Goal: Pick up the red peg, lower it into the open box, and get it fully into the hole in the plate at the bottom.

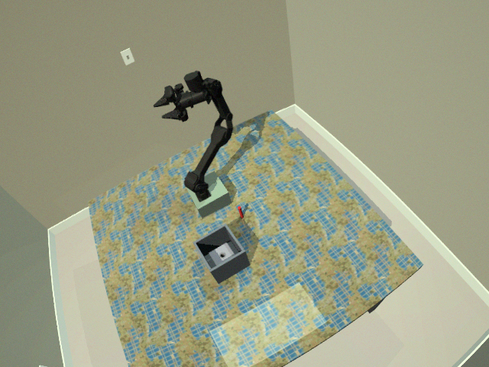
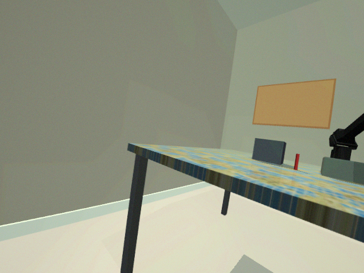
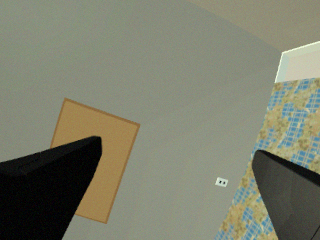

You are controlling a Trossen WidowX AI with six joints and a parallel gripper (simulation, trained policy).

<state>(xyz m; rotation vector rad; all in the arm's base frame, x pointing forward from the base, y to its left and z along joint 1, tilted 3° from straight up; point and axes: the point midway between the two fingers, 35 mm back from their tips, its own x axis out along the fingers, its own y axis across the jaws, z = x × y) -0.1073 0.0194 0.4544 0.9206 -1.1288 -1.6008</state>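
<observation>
My gripper tip is 490 mm above the red peg, 280 mm short of it and 150 mm to the right of it. The rest, counted from my gripper tip: light plate (490 mm below, 450 mm ahead, 20 mm to the right).
</observation>
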